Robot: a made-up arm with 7 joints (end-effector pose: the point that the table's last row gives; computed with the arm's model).
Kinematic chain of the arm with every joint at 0, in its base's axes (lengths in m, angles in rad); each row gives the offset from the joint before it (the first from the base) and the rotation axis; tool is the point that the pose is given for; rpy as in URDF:
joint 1: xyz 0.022 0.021 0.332 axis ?
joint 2: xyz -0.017 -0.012 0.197 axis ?
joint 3: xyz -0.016 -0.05 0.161 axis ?
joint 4: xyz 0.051 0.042 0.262 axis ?
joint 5: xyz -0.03 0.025 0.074 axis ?
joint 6: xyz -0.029 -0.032 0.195 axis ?
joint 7: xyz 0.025 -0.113 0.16 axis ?
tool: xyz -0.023 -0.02 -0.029 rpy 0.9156 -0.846 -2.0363
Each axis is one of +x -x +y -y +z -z.
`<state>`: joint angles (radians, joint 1 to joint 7).
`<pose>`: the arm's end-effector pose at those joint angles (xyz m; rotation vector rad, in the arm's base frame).
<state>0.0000 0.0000 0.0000 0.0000 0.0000 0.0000 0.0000</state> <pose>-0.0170 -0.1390 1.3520 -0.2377 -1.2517 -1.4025</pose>
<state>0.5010 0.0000 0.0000 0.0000 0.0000 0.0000 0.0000</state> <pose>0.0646 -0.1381 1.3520 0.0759 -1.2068 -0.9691</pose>
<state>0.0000 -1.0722 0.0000 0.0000 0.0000 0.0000 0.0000</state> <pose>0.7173 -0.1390 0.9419 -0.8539 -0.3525 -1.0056</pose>
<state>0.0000 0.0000 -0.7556 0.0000 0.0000 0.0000 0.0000</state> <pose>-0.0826 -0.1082 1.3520 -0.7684 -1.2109 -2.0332</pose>
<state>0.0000 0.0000 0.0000 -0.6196 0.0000 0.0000 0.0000</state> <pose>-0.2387 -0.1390 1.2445 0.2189 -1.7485 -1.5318</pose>
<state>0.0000 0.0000 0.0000 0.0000 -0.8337 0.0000 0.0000</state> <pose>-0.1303 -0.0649 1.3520 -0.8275 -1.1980 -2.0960</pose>
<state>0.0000 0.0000 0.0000 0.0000 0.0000 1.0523 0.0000</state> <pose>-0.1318 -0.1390 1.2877 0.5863 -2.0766 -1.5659</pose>
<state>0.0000 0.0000 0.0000 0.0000 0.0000 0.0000 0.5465</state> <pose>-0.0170 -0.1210 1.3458 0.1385 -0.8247 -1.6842</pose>
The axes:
joint 1: +z
joint 2: -y
joint 3: +z
joint 4: +y
joint 5: +z
joint 6: -y
joint 7: +x

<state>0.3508 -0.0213 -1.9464 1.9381 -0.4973 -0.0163 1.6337</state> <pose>-0.0140 -0.5178 0.9082 0.5684 -1.2799 1.6500</pose>
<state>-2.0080 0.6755 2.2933 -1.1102 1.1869 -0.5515 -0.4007</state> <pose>-0.0511 0.4889 1.1624 -0.0463 -1.8917 0.8520</pose>
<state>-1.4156 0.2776 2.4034 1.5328 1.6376 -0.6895 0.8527</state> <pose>0.0675 0.5399 0.7375 -1.0686 1.1793 0.6433</pose>
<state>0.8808 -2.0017 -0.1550 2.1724 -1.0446 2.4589 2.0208</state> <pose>0.2103 0.2733 0.0666 -1.4151 0.9228 -0.7347</pose>
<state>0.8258 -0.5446 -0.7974 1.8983 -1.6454 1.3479 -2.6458</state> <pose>0.5527 0.3895 0.6841 0.2382 0.2314 -2.4861</pose>
